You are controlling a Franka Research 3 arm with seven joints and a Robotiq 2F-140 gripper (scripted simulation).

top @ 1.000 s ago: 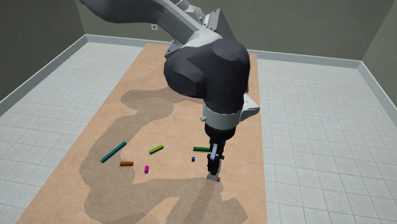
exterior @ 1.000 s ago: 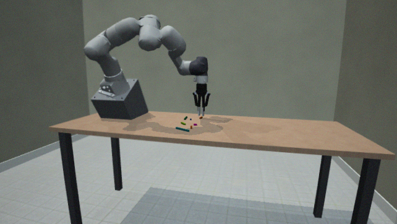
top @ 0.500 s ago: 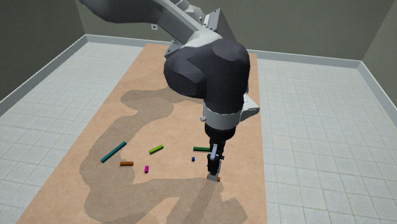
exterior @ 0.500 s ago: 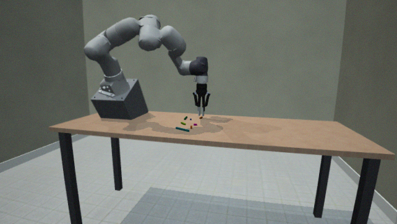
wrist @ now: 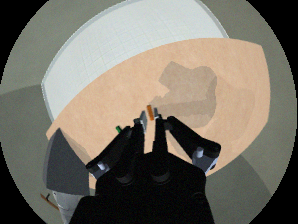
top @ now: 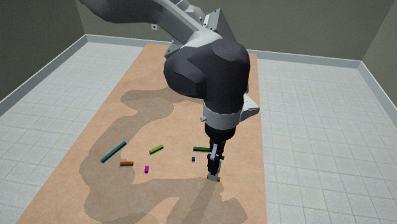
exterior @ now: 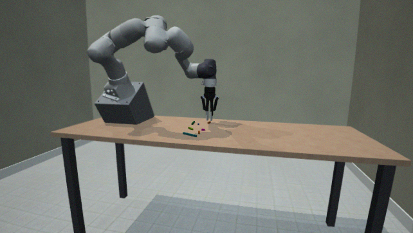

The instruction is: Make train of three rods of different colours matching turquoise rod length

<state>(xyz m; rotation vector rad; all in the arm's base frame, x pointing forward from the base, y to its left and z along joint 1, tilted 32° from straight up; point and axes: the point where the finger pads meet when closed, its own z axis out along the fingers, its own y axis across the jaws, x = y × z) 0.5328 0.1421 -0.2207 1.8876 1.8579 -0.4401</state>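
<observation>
The blue rod lies 8 cm to the right of my hand, 5 cm below it and 5 cm behind it. Round my hand: green rod 10 cm behind, 5 cm to the right, 5 cm below; then magenta rod 21 cm to the right, 5 cm below, 3 cm ahead; then lime rod 21 cm to the right, 5 cm below, 5 cm behind.
</observation>
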